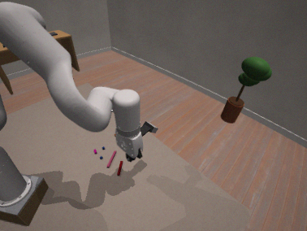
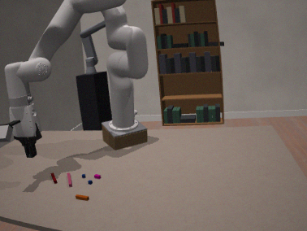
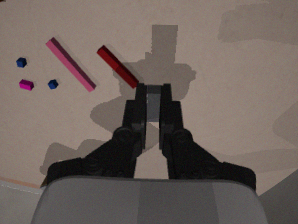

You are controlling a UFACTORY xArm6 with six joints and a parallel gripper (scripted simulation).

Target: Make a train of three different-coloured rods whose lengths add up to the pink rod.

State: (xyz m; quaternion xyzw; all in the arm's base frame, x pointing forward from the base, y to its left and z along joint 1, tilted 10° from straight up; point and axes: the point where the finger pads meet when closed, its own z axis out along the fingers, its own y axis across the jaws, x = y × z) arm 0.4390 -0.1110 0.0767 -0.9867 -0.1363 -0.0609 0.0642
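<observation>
Now: hand 180 mm to the right of the magenta rod, 120 mm above it and 110 mm past it. The rest, counted from my hand: grey rod: 20 mm below; then red rod: 120 mm below, 40 mm to the left, 40 mm behind; then pink rod: 120 mm below, 100 mm to the left, 60 mm behind.
</observation>
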